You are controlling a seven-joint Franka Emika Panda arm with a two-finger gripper.
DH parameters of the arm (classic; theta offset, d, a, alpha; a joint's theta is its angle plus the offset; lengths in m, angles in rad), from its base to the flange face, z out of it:
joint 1: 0 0.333 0 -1.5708
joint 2: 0 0 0 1.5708
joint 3: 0 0.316 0.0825 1.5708
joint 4: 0 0 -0.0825 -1.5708
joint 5: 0 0.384 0 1.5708
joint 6: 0 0 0.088 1.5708
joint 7: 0 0.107 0 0
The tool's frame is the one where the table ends.
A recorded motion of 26 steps. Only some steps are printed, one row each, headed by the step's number.
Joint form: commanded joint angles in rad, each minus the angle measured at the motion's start. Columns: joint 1, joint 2, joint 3, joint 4, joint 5, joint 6, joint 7.
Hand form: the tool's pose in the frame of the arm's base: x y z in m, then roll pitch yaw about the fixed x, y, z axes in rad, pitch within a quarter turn. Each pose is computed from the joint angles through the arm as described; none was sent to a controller.
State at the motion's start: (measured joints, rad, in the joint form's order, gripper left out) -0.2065 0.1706 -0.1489 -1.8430 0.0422 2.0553 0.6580
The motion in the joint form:
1: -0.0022 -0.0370 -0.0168 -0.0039 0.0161 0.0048 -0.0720
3: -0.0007 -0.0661 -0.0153 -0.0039 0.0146 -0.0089 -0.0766
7: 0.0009 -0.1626 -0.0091 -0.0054 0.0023 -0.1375 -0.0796
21: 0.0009 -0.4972 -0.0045 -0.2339 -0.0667 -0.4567 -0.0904
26: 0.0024 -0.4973 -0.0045 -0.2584 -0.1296 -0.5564 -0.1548
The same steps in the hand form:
1: 0.5655 -0.2150 0.4593 -3.0703 -0.0502 -0.9852
3: 0.5611 -0.2120 0.4753 -3.0588 -0.0606 -0.9772
7: 0.5350 -0.2000 0.5180 -3.0734 -0.0286 -0.9568
21: 0.4095 -0.1640 0.5504 3.0789 0.1441 -0.9167
26: 0.3933 -0.1643 0.5331 2.9717 0.2256 -0.8591

